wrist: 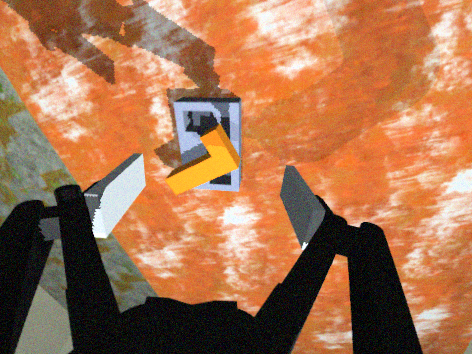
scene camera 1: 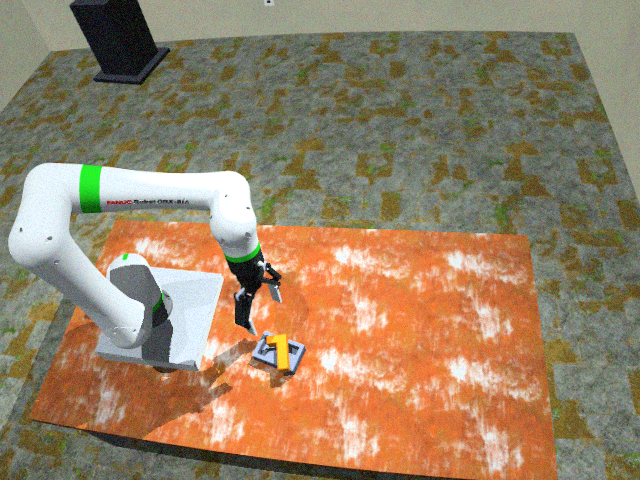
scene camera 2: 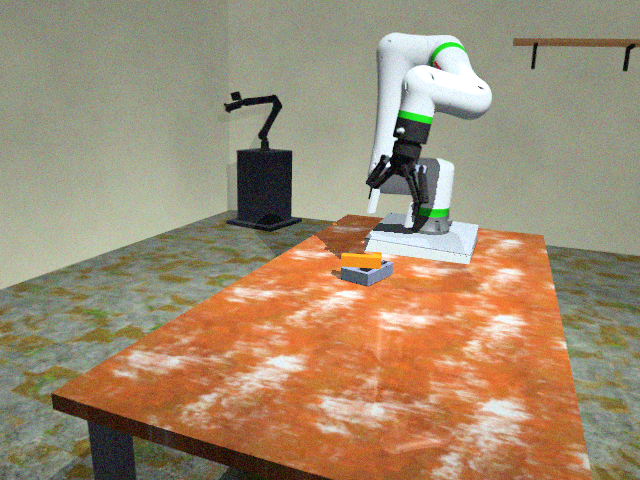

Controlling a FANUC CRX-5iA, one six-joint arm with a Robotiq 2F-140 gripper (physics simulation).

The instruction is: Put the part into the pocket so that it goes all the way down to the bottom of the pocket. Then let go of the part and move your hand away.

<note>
My gripper is open, with nothing in its grasp. Also in view: an orange L-shaped part.
My gripper also shows in the wrist view and in scene camera 1.
</note>
